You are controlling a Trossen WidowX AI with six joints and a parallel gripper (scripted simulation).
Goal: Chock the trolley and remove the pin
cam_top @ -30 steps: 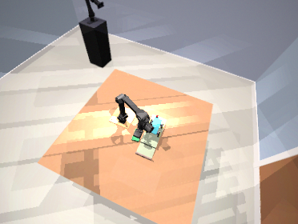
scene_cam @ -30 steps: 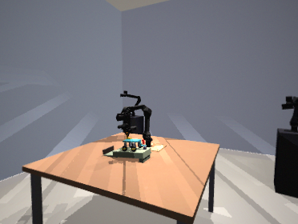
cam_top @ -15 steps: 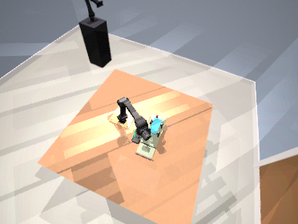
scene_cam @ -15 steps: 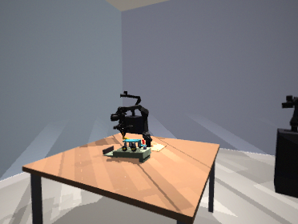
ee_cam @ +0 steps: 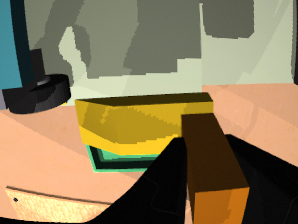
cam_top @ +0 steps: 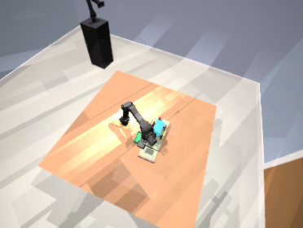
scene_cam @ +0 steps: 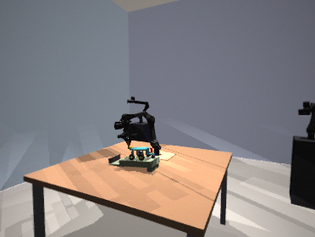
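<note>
The red-headed stop pin is 20 mm ahead of my gripper tip, 260 mm to the left of it and 20 mm below it. Also, from my gripper tip: small dark block: 70 mm ahead, 100 mm to the right, 120 mm below; then blue trolley: 50 mm ahead, 160 mm to the left, 40 mm below; then yellow chock: 20 mm to the left, 10 mm below.
</note>
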